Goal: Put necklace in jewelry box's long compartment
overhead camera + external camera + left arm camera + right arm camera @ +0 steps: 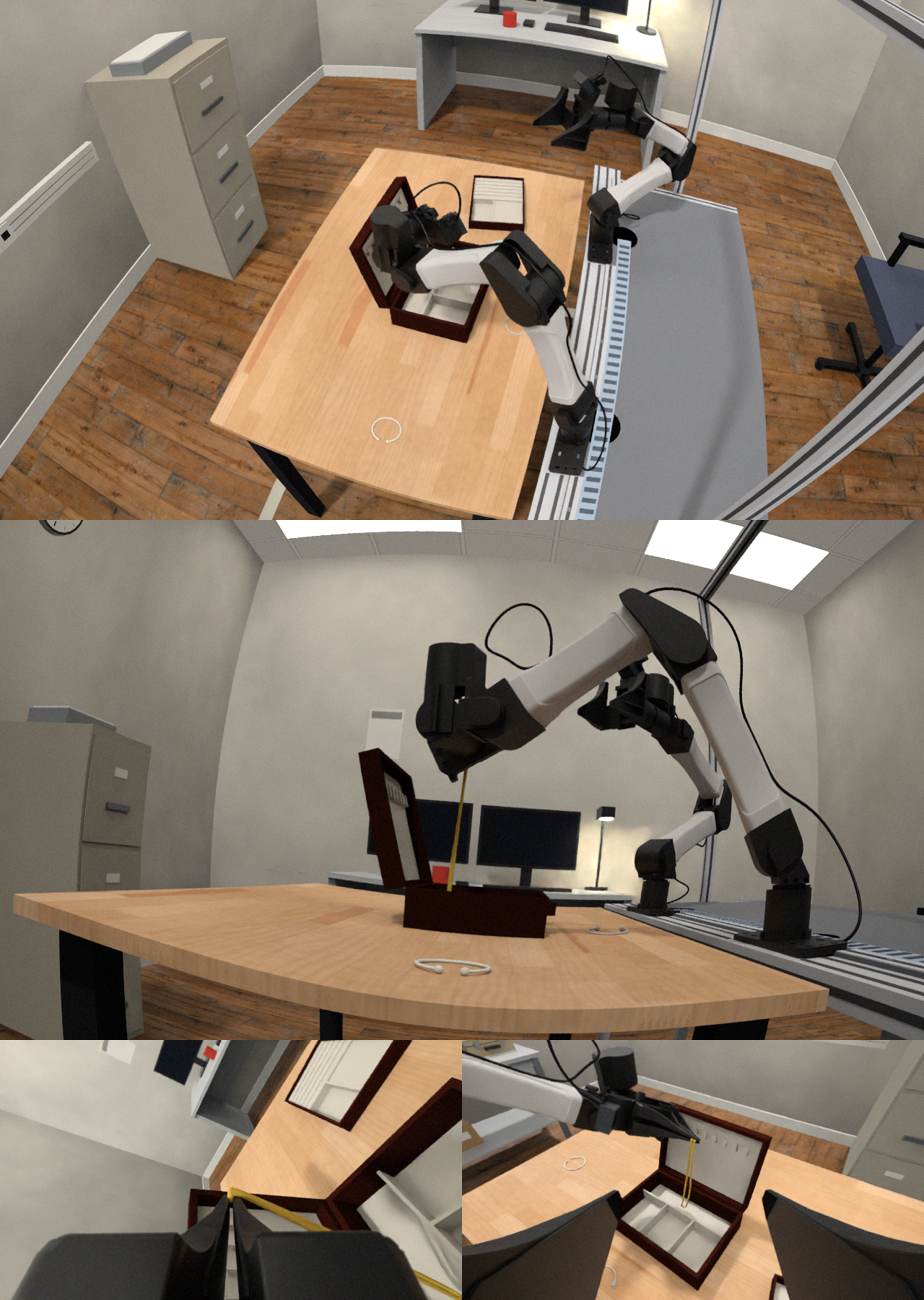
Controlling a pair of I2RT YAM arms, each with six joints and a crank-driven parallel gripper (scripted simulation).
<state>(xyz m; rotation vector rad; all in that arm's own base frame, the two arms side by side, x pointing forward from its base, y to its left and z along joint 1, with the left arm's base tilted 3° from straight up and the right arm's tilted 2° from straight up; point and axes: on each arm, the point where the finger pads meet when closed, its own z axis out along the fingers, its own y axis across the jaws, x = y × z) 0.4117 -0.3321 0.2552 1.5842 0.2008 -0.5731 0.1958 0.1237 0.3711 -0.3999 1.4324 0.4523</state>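
Note:
The jewelry box is 2 cm behind my left hand, 2 cm to the left of it and 12 cm below it. The rest, counted from my left hand: separate tray: 10 cm behind, 33 cm to the right, 23 cm below; white bangle: 3 cm behind, 43 cm to the left, 23 cm below.

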